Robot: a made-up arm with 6 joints. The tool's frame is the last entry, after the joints. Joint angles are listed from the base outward.
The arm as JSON. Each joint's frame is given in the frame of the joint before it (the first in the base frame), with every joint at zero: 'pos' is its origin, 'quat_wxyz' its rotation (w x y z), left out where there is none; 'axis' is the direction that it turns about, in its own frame. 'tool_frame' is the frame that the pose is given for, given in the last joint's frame.
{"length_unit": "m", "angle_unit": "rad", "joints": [
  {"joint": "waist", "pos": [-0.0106, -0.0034, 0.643], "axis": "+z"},
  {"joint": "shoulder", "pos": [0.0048, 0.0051, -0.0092], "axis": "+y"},
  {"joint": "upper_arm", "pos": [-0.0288, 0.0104, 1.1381], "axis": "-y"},
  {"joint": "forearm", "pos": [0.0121, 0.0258, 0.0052], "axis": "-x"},
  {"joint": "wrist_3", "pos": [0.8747, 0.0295, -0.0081], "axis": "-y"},
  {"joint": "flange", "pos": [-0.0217, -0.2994, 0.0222], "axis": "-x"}
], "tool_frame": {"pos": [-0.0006, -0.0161, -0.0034], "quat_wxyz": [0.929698, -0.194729, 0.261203, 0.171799]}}
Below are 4 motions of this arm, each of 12 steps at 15 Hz.
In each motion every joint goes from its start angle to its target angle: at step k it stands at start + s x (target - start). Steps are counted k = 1, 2, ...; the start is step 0. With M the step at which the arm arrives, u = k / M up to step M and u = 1 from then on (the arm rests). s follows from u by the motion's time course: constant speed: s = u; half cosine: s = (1 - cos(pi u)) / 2; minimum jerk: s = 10 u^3 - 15 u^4 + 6 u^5.
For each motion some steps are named. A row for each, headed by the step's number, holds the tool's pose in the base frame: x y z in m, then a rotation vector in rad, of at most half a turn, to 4 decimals.
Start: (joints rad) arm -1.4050 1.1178 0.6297 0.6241 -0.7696 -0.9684
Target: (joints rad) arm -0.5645 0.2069 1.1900 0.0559 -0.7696 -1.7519
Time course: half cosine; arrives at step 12
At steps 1, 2, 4, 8, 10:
1: 0.1499 -1.8735 0.9384 1.2183 1.1148 -1.1319
2: 0.2211 -1.8530 1.0411 1.1844 1.0158 -1.1239
4: 0.4528 -1.7093 1.4087 1.0851 0.6596 -1.0173
8: 0.6463 -0.9513 2.2398 1.0183 -0.1502 -0.2652
10: 0.5120 -0.6486 2.4429 1.0529 -0.3603 0.1217

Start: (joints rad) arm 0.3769 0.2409 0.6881 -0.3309 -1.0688 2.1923
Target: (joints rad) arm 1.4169 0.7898 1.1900 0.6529 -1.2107 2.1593
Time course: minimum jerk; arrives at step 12
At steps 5, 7, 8, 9, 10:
5: 1.0761 0.6839 2.0930 -2.9227 -0.0172 0.6124
7: 0.8594 1.1270 2.0612 3.0203 0.2400 -0.3846
8: 0.6975 1.3018 2.0359 2.9389 0.3292 -0.2358
9: 0.5460 1.4202 2.0112 2.8802 0.3949 -0.1138
10: 0.4386 1.4860 1.9931 2.8447 0.4354 -0.0333

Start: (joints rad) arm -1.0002 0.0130 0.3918 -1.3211 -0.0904 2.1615
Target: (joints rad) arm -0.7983 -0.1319 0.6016 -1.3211 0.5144 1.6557
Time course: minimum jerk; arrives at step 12
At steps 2, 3, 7, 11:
2: 0.4244 -0.7693 1.8783 -0.9570 0.8751 -0.9141
3: 0.4268 -0.7504 1.8983 -0.9236 0.8312 -0.9462
7: 0.4231 -0.5878 2.0505 -0.6410 0.4108 -1.1433
11: 0.3991 -0.4821 2.1358 -0.4545 0.1067 -1.2065

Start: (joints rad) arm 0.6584 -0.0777 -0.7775 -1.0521 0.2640 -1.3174
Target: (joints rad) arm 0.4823 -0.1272 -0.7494 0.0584 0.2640 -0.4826
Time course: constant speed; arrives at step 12
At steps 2, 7, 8, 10, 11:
2: 0.4004 0.1359 1.0566 1.5025 0.7300 0.6227
7: 0.5031 0.0659 1.1497 0.7150 0.8237 0.8439
8: 0.5213 0.0563 1.1724 0.5531 0.8300 0.8705
10: 0.5545 0.0422 1.2209 0.2268 0.8317 0.9074
11: 0.5693 0.0378 1.2462 0.0628 0.8276 0.9180

